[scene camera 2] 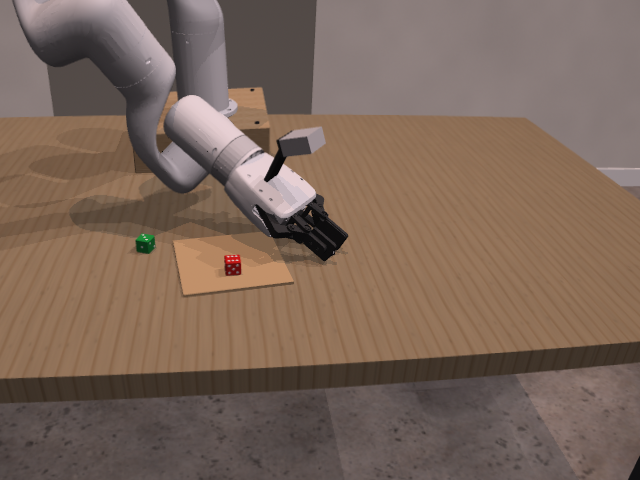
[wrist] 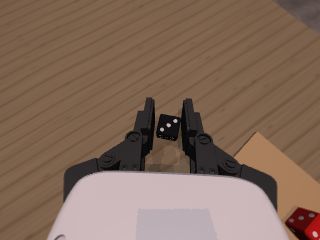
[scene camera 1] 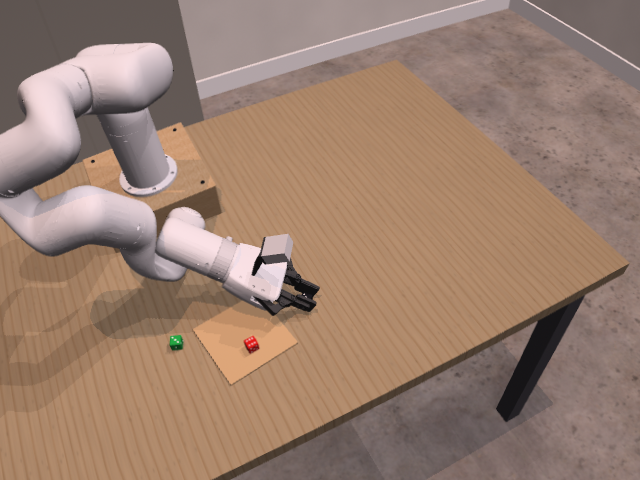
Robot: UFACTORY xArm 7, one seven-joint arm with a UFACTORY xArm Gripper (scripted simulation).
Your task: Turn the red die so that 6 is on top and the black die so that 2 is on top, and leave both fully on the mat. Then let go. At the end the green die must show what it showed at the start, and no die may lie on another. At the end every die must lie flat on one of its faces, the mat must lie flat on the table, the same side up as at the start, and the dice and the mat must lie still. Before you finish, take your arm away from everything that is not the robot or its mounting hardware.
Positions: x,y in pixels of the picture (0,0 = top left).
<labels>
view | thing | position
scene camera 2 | my gripper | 337,248
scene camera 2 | tan mat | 200,261
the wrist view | my gripper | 168,109
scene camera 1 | my gripper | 315,299
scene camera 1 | tan mat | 222,336
</labels>
